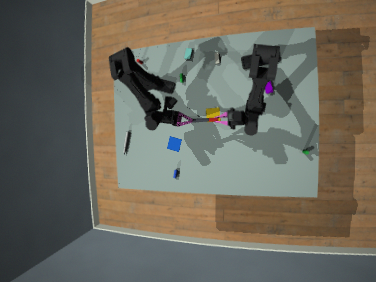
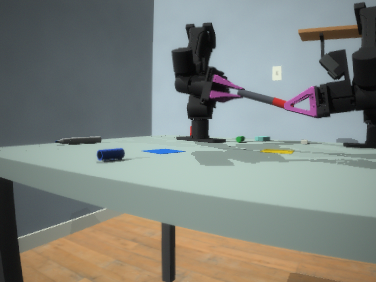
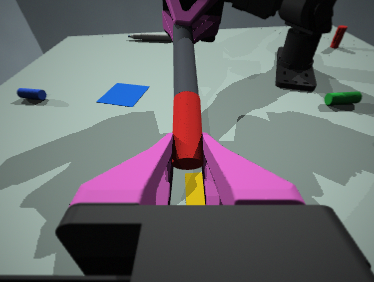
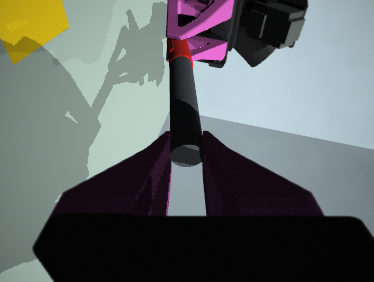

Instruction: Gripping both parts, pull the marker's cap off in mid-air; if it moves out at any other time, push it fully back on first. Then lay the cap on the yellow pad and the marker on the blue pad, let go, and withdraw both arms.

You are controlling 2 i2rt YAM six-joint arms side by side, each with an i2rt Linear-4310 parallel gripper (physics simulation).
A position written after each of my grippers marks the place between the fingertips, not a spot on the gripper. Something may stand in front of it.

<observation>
I see my left gripper (image 2: 284, 106), my right gripper (image 2: 243, 93), a red cap (image 3: 187, 154), a dark grey marker (image 4: 187, 150) and a blue pad (image 3: 121, 94).
The dark grey marker also shows in image 3 (image 3: 184, 66). My left gripper shows as well in image 3 (image 3: 187, 140) and in image 4 (image 4: 173, 49). My right gripper also shows in image 4 (image 4: 187, 140).
</observation>
